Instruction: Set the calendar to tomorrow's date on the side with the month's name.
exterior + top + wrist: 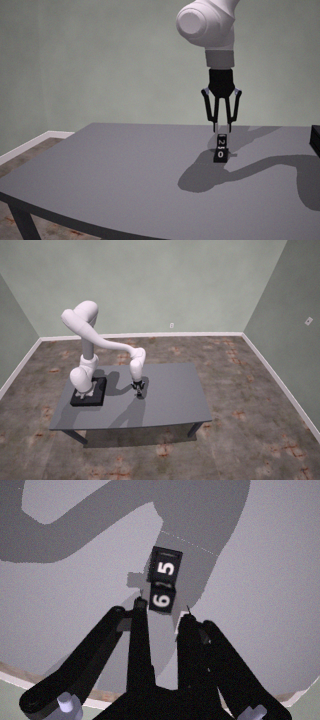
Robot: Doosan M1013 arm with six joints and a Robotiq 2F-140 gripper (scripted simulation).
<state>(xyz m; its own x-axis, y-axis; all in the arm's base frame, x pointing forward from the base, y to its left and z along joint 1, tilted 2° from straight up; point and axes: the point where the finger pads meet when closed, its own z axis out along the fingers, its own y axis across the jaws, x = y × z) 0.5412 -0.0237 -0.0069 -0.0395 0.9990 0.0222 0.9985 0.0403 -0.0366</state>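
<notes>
Right now my hand is 2 cm to the right of the tray and 7 cm above it. Also, from my hand: black number cube 3 cm below.
</notes>
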